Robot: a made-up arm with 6 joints.
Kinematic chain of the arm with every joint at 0, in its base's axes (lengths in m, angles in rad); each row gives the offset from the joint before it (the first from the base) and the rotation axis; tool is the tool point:
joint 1: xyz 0 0 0.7 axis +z
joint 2: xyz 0.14 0 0 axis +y
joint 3: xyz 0 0 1.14 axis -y
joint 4: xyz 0 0 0.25 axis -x
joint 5: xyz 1.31 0 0 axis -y
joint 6: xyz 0.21 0 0 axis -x
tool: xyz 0 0 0
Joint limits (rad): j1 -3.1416..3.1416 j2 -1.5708..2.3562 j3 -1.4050..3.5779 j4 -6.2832..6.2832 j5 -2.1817..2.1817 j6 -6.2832..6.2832
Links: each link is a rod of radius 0.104 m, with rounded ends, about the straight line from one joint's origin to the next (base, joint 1, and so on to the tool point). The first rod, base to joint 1, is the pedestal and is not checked.
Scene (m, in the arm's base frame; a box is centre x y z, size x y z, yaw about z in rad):
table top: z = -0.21
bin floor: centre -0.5 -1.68 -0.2 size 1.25 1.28 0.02 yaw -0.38
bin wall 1: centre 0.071 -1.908 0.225 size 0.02 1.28 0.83 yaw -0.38
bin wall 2: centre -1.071 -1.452 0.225 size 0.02 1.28 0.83 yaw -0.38
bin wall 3: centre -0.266 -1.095 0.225 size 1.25 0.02 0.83 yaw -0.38
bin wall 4: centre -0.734 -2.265 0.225 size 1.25 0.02 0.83 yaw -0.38
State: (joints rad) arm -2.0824 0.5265 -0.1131 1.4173 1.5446 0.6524
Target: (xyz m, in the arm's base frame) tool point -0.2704 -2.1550 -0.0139
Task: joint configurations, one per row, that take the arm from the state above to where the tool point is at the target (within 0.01 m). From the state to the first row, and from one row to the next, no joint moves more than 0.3 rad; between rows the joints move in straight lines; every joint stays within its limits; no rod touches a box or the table.
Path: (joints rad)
1: -1.9840 0.7792 0.0008 1.3883 1.4748 0.6524
2: -1.8855 1.0319 0.1148 1.3592 1.4051 0.6524
3: -1.7871 1.2846 0.2287 1.3302 1.3353 0.6524

